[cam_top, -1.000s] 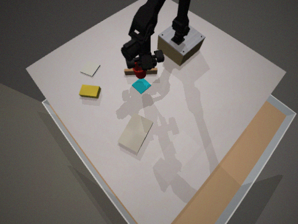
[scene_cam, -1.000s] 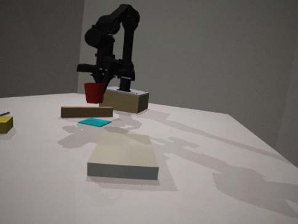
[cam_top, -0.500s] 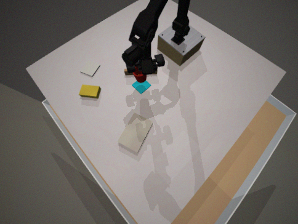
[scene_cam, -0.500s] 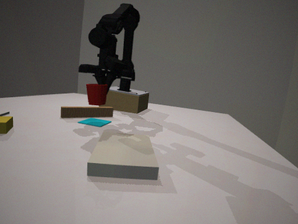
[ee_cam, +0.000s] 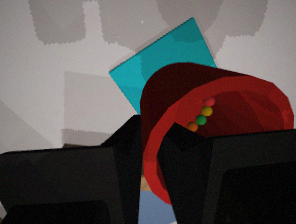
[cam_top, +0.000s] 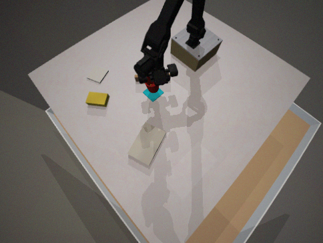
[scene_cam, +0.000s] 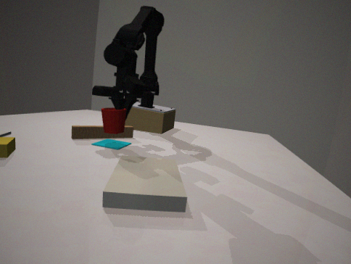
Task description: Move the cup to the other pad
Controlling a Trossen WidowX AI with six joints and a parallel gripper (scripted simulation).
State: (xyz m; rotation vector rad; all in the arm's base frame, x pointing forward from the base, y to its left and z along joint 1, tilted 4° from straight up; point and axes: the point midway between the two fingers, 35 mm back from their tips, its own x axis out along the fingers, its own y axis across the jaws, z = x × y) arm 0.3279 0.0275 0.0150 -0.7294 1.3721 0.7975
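Now: the turquoise pad 8 cm below my gripper tip, 3 cm ahead of it and 2 cm to the right of it. Round my gripper tip: grey-blue pad: 14 cm to the right, 10 cm behind, 8 cm below; then red cup: 3 cm ahead, 2 cm to the right; then wooden bar: 8 cm to the right, 6 cm below, 4 cm behind.
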